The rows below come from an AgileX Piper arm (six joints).
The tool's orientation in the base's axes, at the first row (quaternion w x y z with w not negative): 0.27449, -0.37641, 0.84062, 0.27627
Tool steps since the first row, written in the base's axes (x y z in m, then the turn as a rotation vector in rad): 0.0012, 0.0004, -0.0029, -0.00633, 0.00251, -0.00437; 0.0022, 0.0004, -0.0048, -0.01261, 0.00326, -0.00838; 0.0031, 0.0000, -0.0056, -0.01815, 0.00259, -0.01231; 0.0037, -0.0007, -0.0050, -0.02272, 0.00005, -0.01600; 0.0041, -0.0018, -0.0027, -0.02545, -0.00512, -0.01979; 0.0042, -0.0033, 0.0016, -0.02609, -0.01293, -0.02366; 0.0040, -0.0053, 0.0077, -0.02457, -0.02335, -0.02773; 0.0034, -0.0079, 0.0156, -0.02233, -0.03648, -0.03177; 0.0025, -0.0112, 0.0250, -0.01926, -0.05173, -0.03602; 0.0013, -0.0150, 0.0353, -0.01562, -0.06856, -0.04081; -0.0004, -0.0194, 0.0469, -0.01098, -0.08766, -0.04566; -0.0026, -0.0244, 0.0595, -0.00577, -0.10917, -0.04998; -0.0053, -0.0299, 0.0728, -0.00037, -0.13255, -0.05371
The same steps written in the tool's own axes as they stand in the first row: 0.0011, -0.0015, 0.0026, 0.00530, 0.00525, 0.00312; 0.0018, -0.0027, 0.0042, 0.01118, 0.00957, 0.00483; 0.0020, -0.0039, 0.0047, 0.01727, 0.01253, 0.00571; 0.0016, -0.0046, 0.0040, 0.02355, 0.01373, 0.00542; 0.0004, -0.0049, 0.0017, 0.03012, 0.01198, 0.00390; -0.0019, -0.0047, -0.0023, 0.03683, 0.00708, 0.00119; -0.0049, -0.0041, -0.0079, 0.04370, -0.00104, -0.00258; -0.0086, -0.0031, -0.0153, 0.05146, -0.01125, -0.00801; -0.0128, -0.0018, -0.0243, 0.05991, -0.02335, -0.01451; -0.0172, -0.0004, -0.0343, 0.06915, -0.03693, -0.02154; -0.0218, 0.0015, -0.0458, 0.07896, -0.05260, -0.02980; -0.0266, 0.0036, -0.0585, 0.08925, -0.06993, -0.03991; -0.0314, 0.0061, -0.0721, 0.09995, -0.08831, -0.05163
